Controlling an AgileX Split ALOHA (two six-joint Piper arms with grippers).
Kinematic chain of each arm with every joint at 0, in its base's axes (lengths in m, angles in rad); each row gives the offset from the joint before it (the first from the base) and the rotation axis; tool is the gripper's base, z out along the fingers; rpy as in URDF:
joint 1: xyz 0 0 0.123 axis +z
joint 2: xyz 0 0 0 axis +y
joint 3: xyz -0.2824 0 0.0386 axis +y
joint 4: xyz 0.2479 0 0.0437 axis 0.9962 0 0.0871
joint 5: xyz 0 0 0 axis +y
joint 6: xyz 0.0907 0 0.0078 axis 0.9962 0 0.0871
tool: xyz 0 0 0 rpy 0 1.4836 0
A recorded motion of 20 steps. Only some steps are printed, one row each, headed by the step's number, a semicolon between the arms.
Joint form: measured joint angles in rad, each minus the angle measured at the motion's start. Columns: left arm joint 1, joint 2, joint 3, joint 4, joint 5, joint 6; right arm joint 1, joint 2, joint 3, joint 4, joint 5, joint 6.
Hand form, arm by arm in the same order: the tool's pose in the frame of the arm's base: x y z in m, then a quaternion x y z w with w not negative. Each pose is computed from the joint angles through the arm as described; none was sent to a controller.
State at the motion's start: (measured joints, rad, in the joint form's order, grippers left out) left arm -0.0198 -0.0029 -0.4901 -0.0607 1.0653 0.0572; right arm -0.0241 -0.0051 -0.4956 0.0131 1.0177 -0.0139
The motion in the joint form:
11: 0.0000 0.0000 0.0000 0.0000 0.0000 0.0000; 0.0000 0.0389 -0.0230 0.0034 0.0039 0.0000
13: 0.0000 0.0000 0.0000 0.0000 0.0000 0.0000; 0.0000 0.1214 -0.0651 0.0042 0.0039 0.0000
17: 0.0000 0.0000 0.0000 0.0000 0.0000 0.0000; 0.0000 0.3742 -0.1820 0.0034 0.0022 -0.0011
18: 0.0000 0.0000 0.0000 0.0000 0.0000 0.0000; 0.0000 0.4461 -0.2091 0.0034 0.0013 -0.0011
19: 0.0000 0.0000 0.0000 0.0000 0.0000 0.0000; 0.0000 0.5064 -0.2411 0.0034 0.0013 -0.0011
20: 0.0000 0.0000 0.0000 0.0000 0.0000 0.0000; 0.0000 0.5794 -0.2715 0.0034 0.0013 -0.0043
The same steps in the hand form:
11: -0.0045 -0.0047 0.2742 0.03407 0.85517 -0.02066 0.51681; 0.0000 0.0013 0.2856 0.00423 0.84690 -0.00185 0.53173
13: -0.0045 -0.0047 0.2742 0.03407 0.85517 -0.02066 0.51681; 0.0093 0.0011 0.2972 0.00445 0.85746 -0.00113 0.51453
17: -0.0045 -0.0047 0.2742 0.03407 0.85517 -0.02066 0.51681; 0.0473 0.0001 0.3245 0.00469 0.89003 -0.00069 0.45588
18: -0.0045 -0.0047 0.2742 0.03407 0.85517 -0.02066 0.51681; 0.0604 -0.0002 0.3288 0.00492 0.89982 -0.00032 0.43624
19: -0.0045 -0.0047 0.2742 0.03407 0.85517 -0.02066 0.51681; 0.0715 -0.0004 0.3344 0.00507 0.90590 -0.00008 0.42347
20: -0.0045 -0.0047 0.2742 0.03407 0.85517 -0.02066 0.51681; 0.0860 -0.0008 0.3378 0.00382 0.91472 -0.00037 0.40408

